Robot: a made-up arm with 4 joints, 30 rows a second.
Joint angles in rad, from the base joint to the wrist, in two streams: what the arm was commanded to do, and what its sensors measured. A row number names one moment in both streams.
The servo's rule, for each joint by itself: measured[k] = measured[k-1] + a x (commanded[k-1-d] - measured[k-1]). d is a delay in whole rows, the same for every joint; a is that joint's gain. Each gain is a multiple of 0.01, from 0.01 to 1. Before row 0 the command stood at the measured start. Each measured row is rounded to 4 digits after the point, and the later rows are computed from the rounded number. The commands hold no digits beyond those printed.
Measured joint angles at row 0:
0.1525 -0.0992 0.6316 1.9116
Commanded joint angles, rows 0 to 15:
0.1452 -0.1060 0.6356 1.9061
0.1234 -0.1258 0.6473 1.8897
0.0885 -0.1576 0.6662 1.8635
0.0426 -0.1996 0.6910 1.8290
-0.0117 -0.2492 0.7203 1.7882
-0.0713 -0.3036 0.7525 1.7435
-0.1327 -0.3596 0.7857 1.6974
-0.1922 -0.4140 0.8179 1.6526
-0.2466 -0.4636 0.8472 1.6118
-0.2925 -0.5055 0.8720 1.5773
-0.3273 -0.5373 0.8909 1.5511
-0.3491 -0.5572 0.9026 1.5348
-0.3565 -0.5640 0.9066 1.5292
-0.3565 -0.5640 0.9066 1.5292
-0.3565 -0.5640 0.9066 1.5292
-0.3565 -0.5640 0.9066 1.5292
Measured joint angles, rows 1 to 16:
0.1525 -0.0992 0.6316 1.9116
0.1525 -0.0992 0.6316 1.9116
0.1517 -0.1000 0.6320 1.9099
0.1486 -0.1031 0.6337 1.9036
0.1420 -0.1096 0.6373 1.8912
0.1311 -0.1204 0.6432 1.8719
0.1154 -0.1359 0.6517 1.8460
0.0949 -0.1560 0.6628 1.8142
0.0699 -0.1804 0.6763 1.7780
0.0411 -0.2084 0.6919 1.7391
0.0095 -0.2390 0.7090 1.6996
-0.0237 -0.2710 0.7269 1.6617
-0.0571 -0.3030 0.7449 1.6274
-0.0892 -0.3335 0.7622 1.5987
-0.1186 -0.3612 0.7781 1.5772
-0.1448 -0.3855 0.7922 1.5623
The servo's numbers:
d 2
a 0.11 0.12 0.11 0.31

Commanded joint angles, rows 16 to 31:
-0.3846 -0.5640 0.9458 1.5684
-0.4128 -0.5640 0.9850 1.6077
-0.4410 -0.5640 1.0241 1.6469
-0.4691 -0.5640 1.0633 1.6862
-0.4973 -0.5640 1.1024 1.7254
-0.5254 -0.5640 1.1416 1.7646
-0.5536 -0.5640 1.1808 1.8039
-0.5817 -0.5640 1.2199 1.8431
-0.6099 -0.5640 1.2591 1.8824
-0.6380 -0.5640 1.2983 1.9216
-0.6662 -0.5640 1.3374 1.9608
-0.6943 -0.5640 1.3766 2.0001
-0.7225 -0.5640 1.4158 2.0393
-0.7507 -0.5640 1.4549 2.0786
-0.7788 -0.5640 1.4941 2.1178
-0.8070 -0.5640 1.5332 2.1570
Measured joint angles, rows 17 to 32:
-0.1681 -0.4069 0.8048 1.5520
-0.1888 -0.4258 0.8160 1.5449
-0.2103 -0.4424 0.8303 1.5522
-0.2326 -0.4570 0.8473 1.5694
-0.2555 -0.4698 0.8667 1.5934
-0.2790 -0.4811 0.8883 1.6222
-0.3030 -0.4910 0.9119 1.6542
-0.3275 -0.4998 0.9372 1.6884
-0.3524 -0.5075 0.9640 1.7242
-0.3776 -0.5143 0.9921 1.7611
-0.4032 -0.5203 1.0215 1.7987
-0.4290 -0.5255 1.0519 1.8368
-0.4551 -0.5301 1.0833 1.8752
-0.4814 -0.5342 1.1156 1.9139
-0.5079 -0.5378 1.1486 1.9528
-0.5346 -0.5409 1.1823 1.9918

